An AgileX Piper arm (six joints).
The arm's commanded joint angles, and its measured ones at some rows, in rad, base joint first. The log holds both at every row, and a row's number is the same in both.
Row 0, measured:
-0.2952 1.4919 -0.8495 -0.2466 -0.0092 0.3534
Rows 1 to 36, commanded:
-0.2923 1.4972 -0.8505 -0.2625 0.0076 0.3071
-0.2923 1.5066 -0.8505 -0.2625 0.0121 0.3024
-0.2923 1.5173 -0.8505 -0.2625 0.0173 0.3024
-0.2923 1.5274 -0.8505 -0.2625 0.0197 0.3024
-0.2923 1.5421 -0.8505 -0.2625 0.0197 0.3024
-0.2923 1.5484 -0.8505 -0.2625 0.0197 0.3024
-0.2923 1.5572 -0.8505 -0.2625 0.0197 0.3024
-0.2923 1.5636 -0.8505 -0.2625 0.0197 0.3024
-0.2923 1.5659 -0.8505 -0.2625 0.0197 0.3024
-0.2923 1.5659 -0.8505 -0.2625 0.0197 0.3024
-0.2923 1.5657 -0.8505 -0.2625 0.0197 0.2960
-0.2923 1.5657 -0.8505 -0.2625 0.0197 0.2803
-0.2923 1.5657 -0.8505 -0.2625 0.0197 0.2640
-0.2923 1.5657 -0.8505 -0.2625 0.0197 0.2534
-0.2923 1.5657 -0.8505 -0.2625 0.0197 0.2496
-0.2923 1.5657 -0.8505 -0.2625 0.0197 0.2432
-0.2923 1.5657 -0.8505 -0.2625 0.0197 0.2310
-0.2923 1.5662 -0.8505 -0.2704 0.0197 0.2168
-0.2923 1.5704 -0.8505 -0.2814 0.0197 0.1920
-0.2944 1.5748 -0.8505 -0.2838 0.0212 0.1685
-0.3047 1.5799 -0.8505 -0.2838 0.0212 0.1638
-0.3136 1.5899 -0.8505 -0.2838 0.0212 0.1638
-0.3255 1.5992 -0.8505 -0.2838 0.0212 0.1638
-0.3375 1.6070 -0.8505 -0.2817 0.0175 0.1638
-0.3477 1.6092 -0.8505 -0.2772 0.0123 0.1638
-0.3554 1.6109 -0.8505 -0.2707 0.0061 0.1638
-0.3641 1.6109 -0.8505 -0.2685 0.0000 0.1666
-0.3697 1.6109 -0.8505 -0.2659 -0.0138 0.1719
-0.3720 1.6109 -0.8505 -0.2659 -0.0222 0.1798
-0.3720 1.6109 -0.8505 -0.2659 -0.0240 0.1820
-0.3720 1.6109 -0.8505 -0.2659 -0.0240 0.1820
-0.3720 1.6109 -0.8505 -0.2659 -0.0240 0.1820
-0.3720 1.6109 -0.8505 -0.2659 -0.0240 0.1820
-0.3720 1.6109 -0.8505 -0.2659 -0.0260 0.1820
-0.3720 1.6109 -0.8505 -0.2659 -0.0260 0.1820
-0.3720 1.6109 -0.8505 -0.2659 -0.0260 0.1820
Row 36, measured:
-0.3664 1.6122 -0.8495 -0.2653 -0.0272 0.1791
